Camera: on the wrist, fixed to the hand. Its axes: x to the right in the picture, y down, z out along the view.
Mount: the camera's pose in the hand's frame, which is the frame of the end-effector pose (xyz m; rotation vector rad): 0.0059 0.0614 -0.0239 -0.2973 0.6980 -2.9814
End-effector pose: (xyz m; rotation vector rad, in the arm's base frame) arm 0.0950 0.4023 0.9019 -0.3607 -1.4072 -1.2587
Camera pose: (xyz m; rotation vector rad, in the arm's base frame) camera 0.1548 0.4033 0.9301 -1.6412 -0.0336 1.6981
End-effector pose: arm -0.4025 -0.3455 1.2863 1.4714 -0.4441 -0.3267
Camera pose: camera -0.3894 -0.3224 1.3469 -0.5627 -2.5270 1.7438
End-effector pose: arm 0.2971 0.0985 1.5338 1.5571 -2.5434 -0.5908
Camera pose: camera 0.2498 0.1115 1.5782 2.6304 1.5157 -0.0612
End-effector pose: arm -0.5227 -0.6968 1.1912 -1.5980 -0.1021 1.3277
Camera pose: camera -0.5327 -0.7378 1.1403 -0.3739 -1.4092 -1.5187
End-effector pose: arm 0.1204 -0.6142 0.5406 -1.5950 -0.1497 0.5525
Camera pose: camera 0.1217 -0.6403 0.4798 -0.2180 -1.5581 -2.2291
